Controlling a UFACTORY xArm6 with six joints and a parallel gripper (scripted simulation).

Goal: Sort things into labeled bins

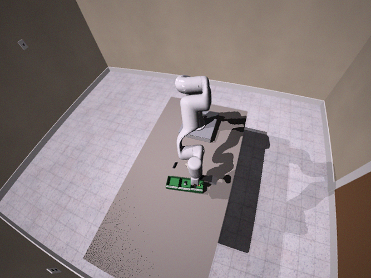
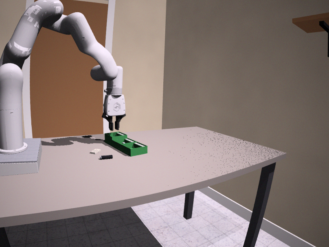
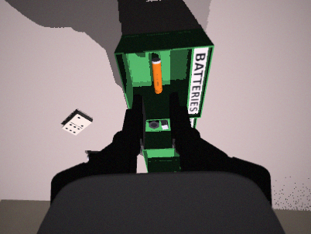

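My hand is 70 mm past the black battery, 220 mm to the left of it and 80 mm above it. Also, from my hand: silver nut: 30 mm ahead, 80 mm to the right, 70 mm below; green three-bin tray: 30 mm ahead, 80 mm to the right, 70 mm below; orange battery: 80 mm below.
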